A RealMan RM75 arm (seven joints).
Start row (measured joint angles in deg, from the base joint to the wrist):
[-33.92 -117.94 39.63 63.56 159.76 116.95 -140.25]
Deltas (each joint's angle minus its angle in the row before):
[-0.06 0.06 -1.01 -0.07 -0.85 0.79 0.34]
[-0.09 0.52 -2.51 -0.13 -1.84 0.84 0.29]
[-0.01 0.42 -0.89 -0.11 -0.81 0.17 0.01]
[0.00 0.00 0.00 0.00 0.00 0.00 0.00]
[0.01 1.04 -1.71 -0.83 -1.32 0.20 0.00]
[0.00 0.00 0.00 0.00 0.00 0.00 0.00]
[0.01 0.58 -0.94 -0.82 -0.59 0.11 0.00]
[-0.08 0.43 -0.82 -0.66 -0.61 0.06 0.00]
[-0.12 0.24 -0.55 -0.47 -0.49 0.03 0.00]
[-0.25 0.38 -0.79 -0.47 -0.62 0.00 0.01]
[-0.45 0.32 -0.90 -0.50 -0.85 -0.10 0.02]
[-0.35 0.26 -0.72 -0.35 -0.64 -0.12 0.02]
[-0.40 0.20 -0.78 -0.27 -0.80 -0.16 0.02]
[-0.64 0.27 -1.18 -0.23 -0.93 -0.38 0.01]
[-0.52 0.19 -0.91 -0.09 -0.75 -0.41 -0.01]
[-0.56 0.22 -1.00 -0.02 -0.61 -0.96 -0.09]
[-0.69 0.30 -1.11 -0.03 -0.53 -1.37 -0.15]
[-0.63 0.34 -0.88 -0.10 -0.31 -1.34 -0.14]
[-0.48 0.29 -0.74 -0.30 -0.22 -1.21 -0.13]
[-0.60 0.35 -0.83 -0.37 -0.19 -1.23 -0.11]
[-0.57 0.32 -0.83 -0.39 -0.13 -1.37 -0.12]
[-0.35 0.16 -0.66 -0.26 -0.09 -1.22 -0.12]
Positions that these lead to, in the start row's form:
[-33.98 -117.88 38.62 63.49 158.91 117.74 -139.91]
[-34.07 -117.36 36.11 63.36 157.07 118.58 -139.62]
[-34.08 -116.94 35.22 63.25 156.26 118.75 -139.61]
[-34.08 -116.94 35.22 63.25 156.26 118.75 -139.61]
[-34.07 -115.90 33.51 62.42 154.94 118.95 -139.61]
[-34.07 -115.90 33.51 62.42 154.94 118.95 -139.61]
[-34.06 -115.32 32.57 61.60 154.35 119.06 -139.61]
[-34.14 -114.89 31.75 60.94 153.74 119.12 -139.61]
[-34.26 -114.65 31.20 60.47 153.25 119.15 -139.61]
[-34.51 -114.27 30.41 60.00 152.63 119.15 -139.60]
[-34.96 -113.95 29.51 59.50 151.78 119.05 -139.58]
[-35.31 -113.69 28.79 59.15 151.14 118.93 -139.56]
[-35.71 -113.49 28.01 58.88 150.34 118.77 -139.54]
[-36.35 -113.22 26.83 58.65 149.41 118.39 -139.53]
[-36.87 -113.03 25.92 58.56 148.66 117.98 -139.54]
[-37.43 -112.81 24.92 58.54 148.05 117.02 -139.63]
[-38.12 -112.51 23.81 58.51 147.52 115.65 -139.78]
[-38.75 -112.17 22.93 58.41 147.21 114.31 -139.92]
[-39.23 -111.88 22.19 58.11 146.99 113.10 -140.05]
[-39.83 -111.53 21.36 57.74 146.80 111.87 -140.16]
[-40.40 -111.21 20.53 57.35 146.67 110.50 -140.28]
[-40.75 -111.05 19.87 57.09 146.58 109.28 -140.40]

